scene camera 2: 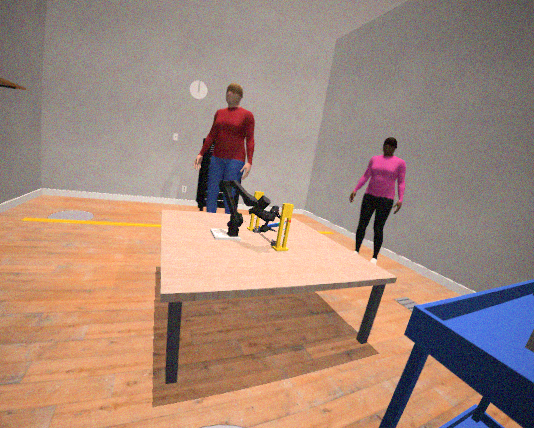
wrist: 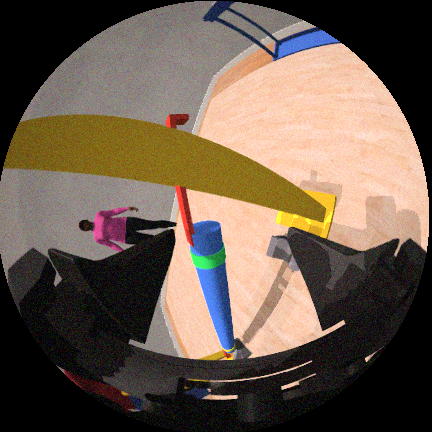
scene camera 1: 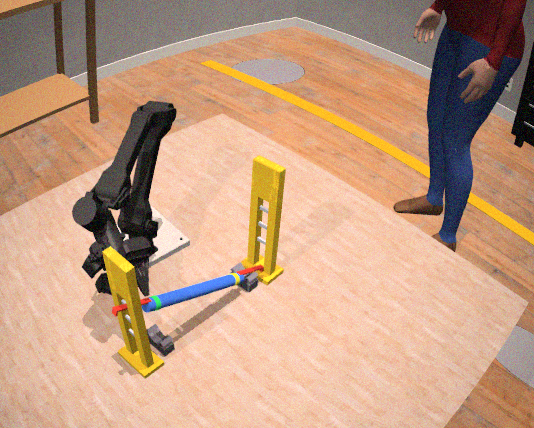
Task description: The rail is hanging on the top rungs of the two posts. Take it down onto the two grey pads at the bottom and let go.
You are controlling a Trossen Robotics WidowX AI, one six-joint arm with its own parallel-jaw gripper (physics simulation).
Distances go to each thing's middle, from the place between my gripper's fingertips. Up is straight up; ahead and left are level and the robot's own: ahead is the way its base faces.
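You'd find the blue rail (scene camera 1: pixel 153 303) 140 mm to the left of my hand and 30 mm ahead of it, and it's 40 mm below it too.
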